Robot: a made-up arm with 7 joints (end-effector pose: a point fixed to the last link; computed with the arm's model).
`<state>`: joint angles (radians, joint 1 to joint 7).
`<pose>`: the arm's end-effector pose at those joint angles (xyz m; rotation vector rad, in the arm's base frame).
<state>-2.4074 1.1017 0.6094 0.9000 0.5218 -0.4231 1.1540</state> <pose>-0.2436 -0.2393 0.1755 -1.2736 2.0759 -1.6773</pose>
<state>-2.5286 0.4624 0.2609 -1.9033 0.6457 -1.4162 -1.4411</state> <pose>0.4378 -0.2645 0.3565 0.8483 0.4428 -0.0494</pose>
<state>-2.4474 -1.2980 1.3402 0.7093 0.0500 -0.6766 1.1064</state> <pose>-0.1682 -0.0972 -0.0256 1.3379 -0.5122 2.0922</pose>
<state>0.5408 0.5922 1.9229 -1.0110 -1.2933 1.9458 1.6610</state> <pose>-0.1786 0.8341 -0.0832 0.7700 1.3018 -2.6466</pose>
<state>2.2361 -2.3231 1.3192 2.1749 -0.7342 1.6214 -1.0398</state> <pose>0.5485 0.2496 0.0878 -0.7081 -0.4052 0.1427</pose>
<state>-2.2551 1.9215 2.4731 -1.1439 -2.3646 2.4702 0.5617</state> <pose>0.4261 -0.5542 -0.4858 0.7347 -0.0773 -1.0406</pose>
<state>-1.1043 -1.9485 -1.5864 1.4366 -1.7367 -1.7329 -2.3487</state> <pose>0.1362 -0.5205 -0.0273 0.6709 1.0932 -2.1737</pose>
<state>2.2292 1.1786 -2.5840 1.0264 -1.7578 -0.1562 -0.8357</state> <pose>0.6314 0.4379 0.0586 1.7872 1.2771 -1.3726</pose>
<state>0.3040 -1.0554 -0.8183 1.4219 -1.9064 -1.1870 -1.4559</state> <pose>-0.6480 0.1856 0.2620 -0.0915 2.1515 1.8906</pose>
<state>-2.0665 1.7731 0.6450 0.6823 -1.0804 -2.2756 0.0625</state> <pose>0.7043 -0.6470 0.2407 -2.4944 -0.3153 0.1050</pose>
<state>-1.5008 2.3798 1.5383 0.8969 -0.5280 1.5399 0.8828</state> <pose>-0.2865 -0.9461 -0.2506 -0.8198 0.9262 0.2350</pose>
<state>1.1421 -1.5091 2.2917 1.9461 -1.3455 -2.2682 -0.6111</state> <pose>-0.1324 0.5522 -0.5827 1.0652 1.5388 -1.0047</pose>
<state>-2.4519 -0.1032 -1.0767 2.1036 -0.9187 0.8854 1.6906</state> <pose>0.8293 -0.1625 0.2174 -1.1771 -1.2374 1.4796</pose>
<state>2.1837 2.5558 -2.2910 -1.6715 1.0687 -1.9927 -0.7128</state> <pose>0.3979 0.5812 0.2165 0.1511 -0.4152 1.2557</pose>
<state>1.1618 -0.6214 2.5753 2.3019 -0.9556 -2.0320 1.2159</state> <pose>-0.5392 -0.3438 0.0509 -1.7844 0.2938 -0.7974</pose>
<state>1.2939 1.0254 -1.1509 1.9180 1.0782 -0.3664 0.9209</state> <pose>-0.3756 0.3062 0.4268 1.2624 1.4094 2.1687</pose>
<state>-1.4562 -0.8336 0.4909 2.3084 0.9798 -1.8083 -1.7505</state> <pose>-0.1275 -0.2891 0.2766 -0.3463 0.9502 0.8339</pose>
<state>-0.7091 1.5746 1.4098 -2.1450 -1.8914 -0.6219 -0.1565</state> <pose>0.0250 -0.2544 0.2781 0.7695 -0.8261 -0.7308</pose>
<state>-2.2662 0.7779 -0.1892 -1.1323 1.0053 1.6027 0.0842</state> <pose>0.4748 -0.2731 -0.0927 -0.8919 -0.0025 1.4498</pose>
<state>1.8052 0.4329 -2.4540 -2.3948 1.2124 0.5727 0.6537</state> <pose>0.2583 0.6834 0.4685 0.4401 -1.7174 0.6755</pose>
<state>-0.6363 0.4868 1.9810 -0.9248 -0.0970 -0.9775 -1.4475</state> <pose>-0.5508 -0.3749 0.2198 2.0439 -1.1820 0.7572</pose>
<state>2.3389 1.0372 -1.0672 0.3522 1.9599 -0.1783 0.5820</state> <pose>0.1300 0.0442 0.4981 0.1121 2.5188 1.5892</pose>
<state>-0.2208 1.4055 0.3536 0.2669 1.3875 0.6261 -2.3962</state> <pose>-0.6553 0.2083 0.2635 0.3375 1.9503 -0.4196</pose>
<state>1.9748 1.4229 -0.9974 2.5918 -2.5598 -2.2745 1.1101</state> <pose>0.8792 -0.1314 -0.4353 -1.5051 0.7029 2.5822</pose>
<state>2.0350 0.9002 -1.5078 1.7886 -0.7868 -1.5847 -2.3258</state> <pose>0.3489 0.0558 0.3167 2.3476 1.1180 0.4699</pose>
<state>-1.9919 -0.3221 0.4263 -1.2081 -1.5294 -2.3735 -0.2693</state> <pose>0.6249 -0.0722 -0.1246 1.5590 0.7751 -0.2830</pose>
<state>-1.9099 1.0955 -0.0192 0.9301 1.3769 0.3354 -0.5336</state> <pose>-0.1370 -0.3249 0.0755 0.6320 0.2930 1.3619</pose>
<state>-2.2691 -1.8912 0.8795 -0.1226 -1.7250 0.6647 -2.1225</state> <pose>0.2710 -0.5147 -0.0518 -1.3400 0.8913 0.8107</pose>
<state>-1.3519 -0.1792 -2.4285 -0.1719 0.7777 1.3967 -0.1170</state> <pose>-0.2484 -0.4850 0.4096 -0.7255 -2.6850 -0.1987</pose>
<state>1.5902 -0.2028 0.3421 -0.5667 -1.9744 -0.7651 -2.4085</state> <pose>-0.0358 0.5962 -0.1250 0.3859 -1.7548 1.2357</pose>
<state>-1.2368 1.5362 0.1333 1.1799 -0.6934 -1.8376 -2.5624</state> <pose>-0.2988 -0.2264 -0.2818 -1.4768 1.3529 -1.9739</pose>
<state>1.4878 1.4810 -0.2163 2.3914 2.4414 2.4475 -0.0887</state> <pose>0.3602 0.0057 -0.0102 1.7483 -1.9881 -1.0175</pose>
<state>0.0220 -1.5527 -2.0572 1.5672 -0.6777 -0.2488 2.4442</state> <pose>-0.1264 0.2013 -0.0297 1.5442 0.3423 -1.4646</pose>
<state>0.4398 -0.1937 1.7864 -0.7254 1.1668 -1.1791 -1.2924</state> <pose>-0.5568 0.4198 0.0969 -0.3596 2.0073 0.9569</pose>
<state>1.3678 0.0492 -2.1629 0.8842 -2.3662 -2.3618 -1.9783</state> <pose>-0.1521 0.6706 0.3750 -0.9245 1.4460 1.7038</pose>
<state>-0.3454 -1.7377 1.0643 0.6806 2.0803 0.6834 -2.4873</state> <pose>-0.6110 -0.3362 -0.1660 -1.5562 -0.5978 -2.1494</pose>
